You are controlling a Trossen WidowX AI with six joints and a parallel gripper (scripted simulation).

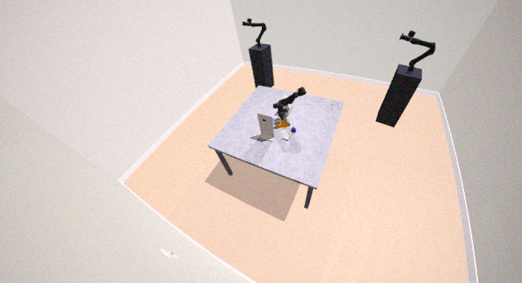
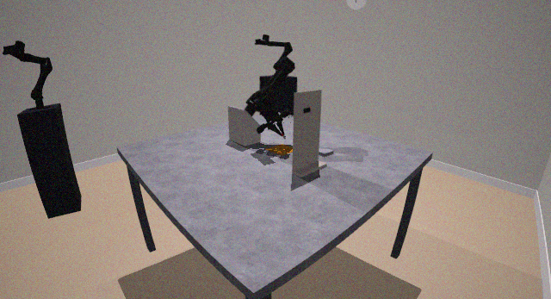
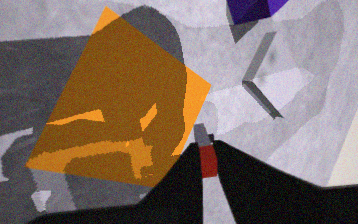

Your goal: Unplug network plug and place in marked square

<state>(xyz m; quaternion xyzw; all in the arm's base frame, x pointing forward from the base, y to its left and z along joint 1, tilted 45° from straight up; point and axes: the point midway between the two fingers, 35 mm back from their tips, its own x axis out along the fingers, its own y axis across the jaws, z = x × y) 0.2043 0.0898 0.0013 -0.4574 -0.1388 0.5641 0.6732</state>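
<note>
Right now my gripper tip is 1 cm past the orange marked square and 8 cm above it. The rest, counted from my gripper tip: flat pale plate: 14 cm ahead, 14 cm to the left, 7 cm below; then network plug: right at my gripper tip; then purple object: 3 cm ahead, 16 cm to the left, 6 cm below.
</note>
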